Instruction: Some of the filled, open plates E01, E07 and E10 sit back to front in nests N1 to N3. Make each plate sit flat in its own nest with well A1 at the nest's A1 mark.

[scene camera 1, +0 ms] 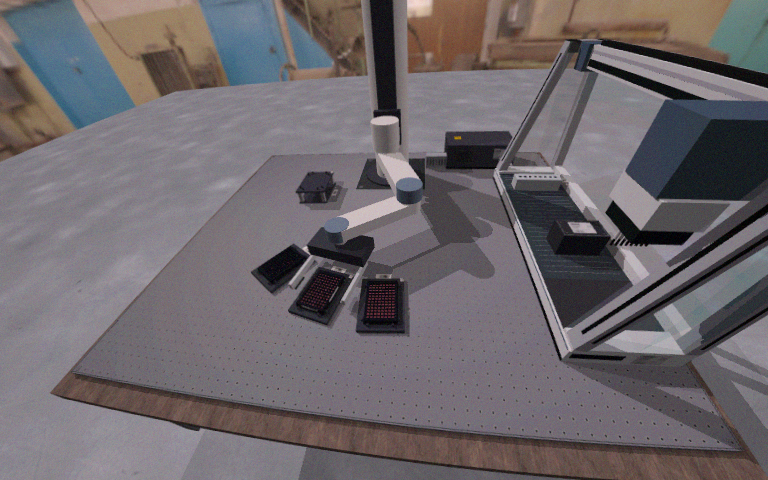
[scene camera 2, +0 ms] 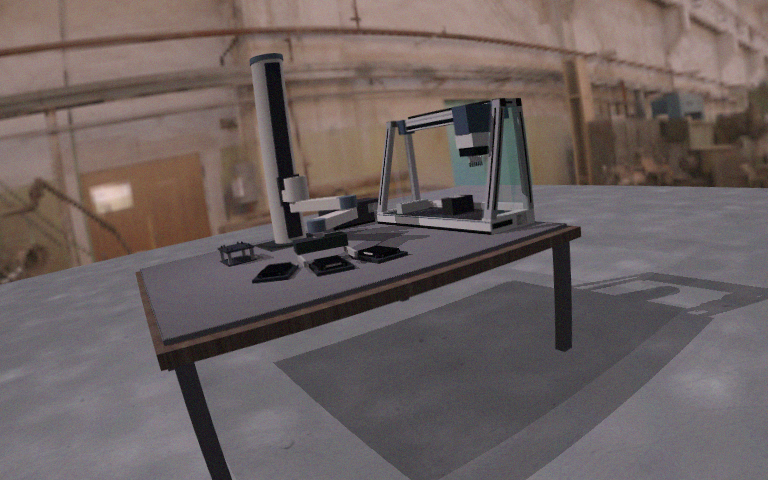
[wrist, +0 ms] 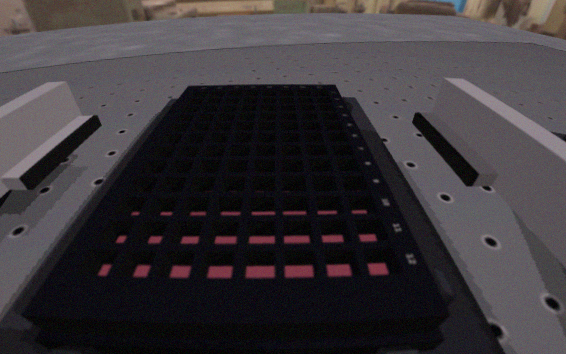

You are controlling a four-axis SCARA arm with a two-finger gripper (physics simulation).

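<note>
My gripper (scene camera 1: 320,289) (scene camera 2: 325,257) (wrist: 254,98) is open and empty. Its fingers stand on either side of the middle plate (scene camera 1: 322,289) (scene camera 2: 330,263) (wrist: 266,197), apart from it. In the wrist view this plate looks flat on its nest (wrist: 351,103). Number 12 is at its near end, the numbers run along its right edge, and pink filling shows in the near wells. The nest's A1 mark does not show there. The right plate (scene camera 1: 382,301) and the left plate (scene camera 1: 281,264) lie in their nests; their well marks are too small to read.
A dark four-posted stand (scene camera 1: 316,183) (scene camera 2: 236,252) is at the back left. A black box (scene camera 1: 478,148) stands behind, beside the arm's column. A framed machine (scene camera 1: 535,266) (scene camera 2: 436,225) occupies the right side, with a dark block (scene camera 1: 577,237) on its deck.
</note>
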